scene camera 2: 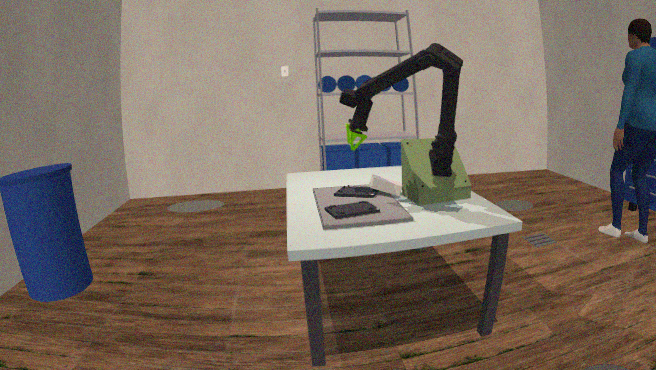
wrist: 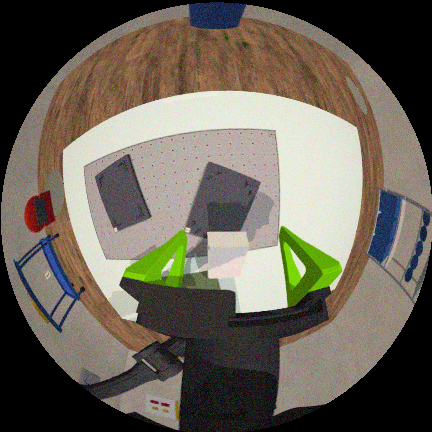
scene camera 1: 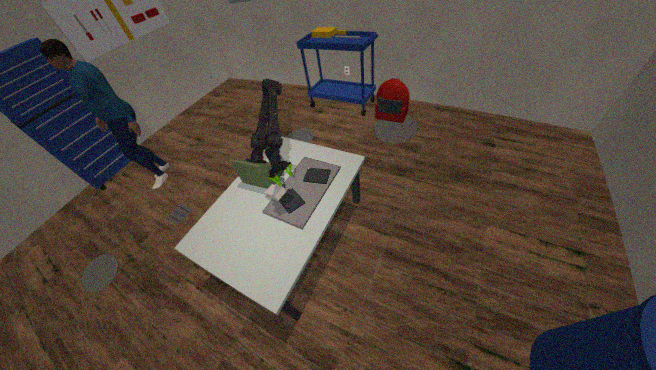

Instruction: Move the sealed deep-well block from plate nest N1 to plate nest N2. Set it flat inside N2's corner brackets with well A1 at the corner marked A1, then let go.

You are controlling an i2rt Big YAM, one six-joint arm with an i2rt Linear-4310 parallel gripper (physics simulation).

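Frame: origin at the arm's base, x ahead, y left, z up, level; centimetres.
Seen in the pictures: gripper, between the fingertips: [scene camera 2: 350,146] [wrist: 232,232] [scene camera 1: 285,180]; arm's base, origin of its link: [scene camera 2: 439,164] [scene camera 1: 256,162].
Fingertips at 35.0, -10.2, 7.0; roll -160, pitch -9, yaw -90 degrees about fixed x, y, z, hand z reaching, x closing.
Pixels of each thing's top centre, then the offset from my fingertips to it, as dx, dy, dz. Level surfaces: height alone.
- sealed deep-well block, centre of its top: [wrist: 227,266] [scene camera 2: 385,175] [scene camera 1: 273,188] -13.9, -0.7, -12.7
- dark plate nest, centre of its top: [wrist: 222,207] [scene camera 2: 357,188] [scene camera 1: 289,198] -2.0, -0.7, -17.2
- second dark nest, centre of its top: [wrist: 116,195] [scene camera 2: 351,206] [scene camera 1: 316,174] +3.3, +23.8, -17.6
- grey perforated board, centre of its top: [wrist: 167,201] [scene camera 2: 356,201] [scene camera 1: 303,187] +0.0, +11.2, -19.3
- white table, height of its surface: dz -20.6
The sealed deep-well block [scene camera 1: 274,191] [scene camera 2: 385,184] [wrist: 227,254] is pale, with a beige and pinkish surface. It sits tilted at the board's edge, beside a dark plate nest [scene camera 1: 291,200] [scene camera 2: 352,191] [wrist: 220,187] and close to the arm base. A second dark nest [scene camera 1: 317,175] [scene camera 2: 352,209] [wrist: 122,192] holds no block. Labels N1 and N2 are not readable; each nest shows a small white corner mark in the wrist view. My gripper [scene camera 1: 284,176] [scene camera 2: 355,145] [wrist: 232,232] is open with bright green fingers, high above the table, with nothing between them. What supports the block's underside is hidden.
A grey perforated board [scene camera 1: 300,219] [scene camera 2: 395,216] [wrist: 175,150] carries the nests on the white table [scene camera 1: 240,250] [scene camera 2: 450,225] [wrist: 320,165]. The green sloped housing [scene camera 1: 252,173] [scene camera 2: 435,190] stands at the arm's base, near the block. A person [scene camera 1: 102,95] [scene camera 2: 642,100] stands away from the table.
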